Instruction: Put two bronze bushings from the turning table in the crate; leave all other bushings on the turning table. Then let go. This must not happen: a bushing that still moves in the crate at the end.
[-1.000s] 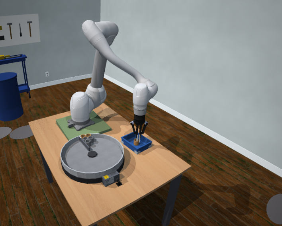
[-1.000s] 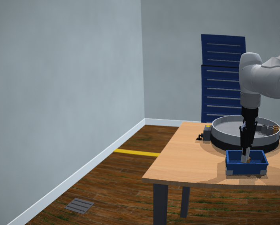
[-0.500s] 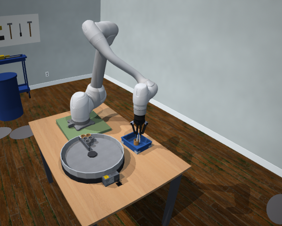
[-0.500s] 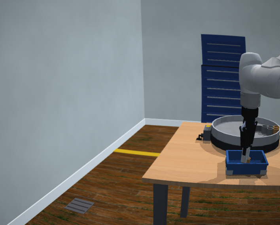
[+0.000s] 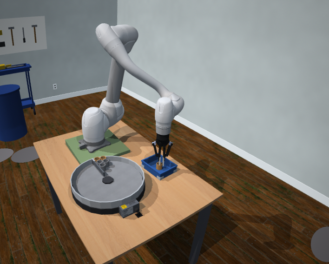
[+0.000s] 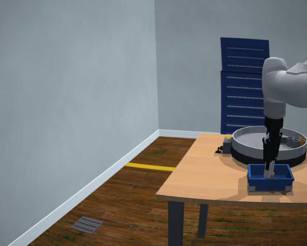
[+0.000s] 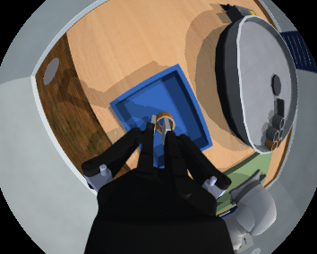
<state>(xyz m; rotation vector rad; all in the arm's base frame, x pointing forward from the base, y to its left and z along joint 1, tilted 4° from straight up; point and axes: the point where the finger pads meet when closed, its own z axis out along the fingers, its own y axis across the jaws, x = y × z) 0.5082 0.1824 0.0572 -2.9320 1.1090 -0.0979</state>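
Now: the blue crate 4 cm below my hand, 1 cm to the right of it and 1 cm behind it. The rest, counted from my hand: grey turning table (36 cm to the right, 7 cm behind, 1 cm below).
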